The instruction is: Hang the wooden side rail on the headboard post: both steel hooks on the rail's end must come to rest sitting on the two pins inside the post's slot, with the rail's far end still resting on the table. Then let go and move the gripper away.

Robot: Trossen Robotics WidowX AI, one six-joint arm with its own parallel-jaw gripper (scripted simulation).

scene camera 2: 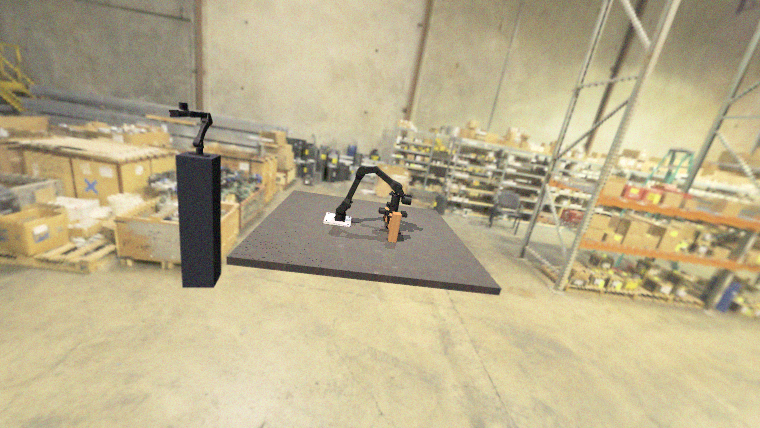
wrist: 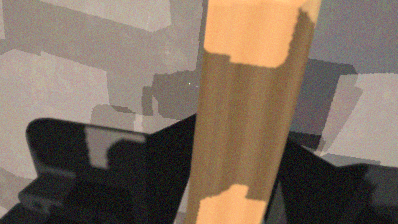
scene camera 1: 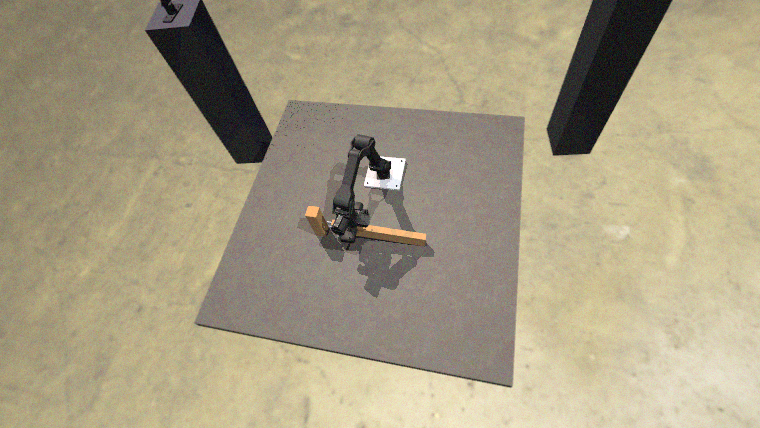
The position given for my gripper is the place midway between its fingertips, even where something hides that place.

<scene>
I see my gripper [wrist: 228, 125] and a wooden side rail [scene camera 1: 388, 234].
The wooden side rail also shows in the wrist view [wrist: 253, 65].
</scene>
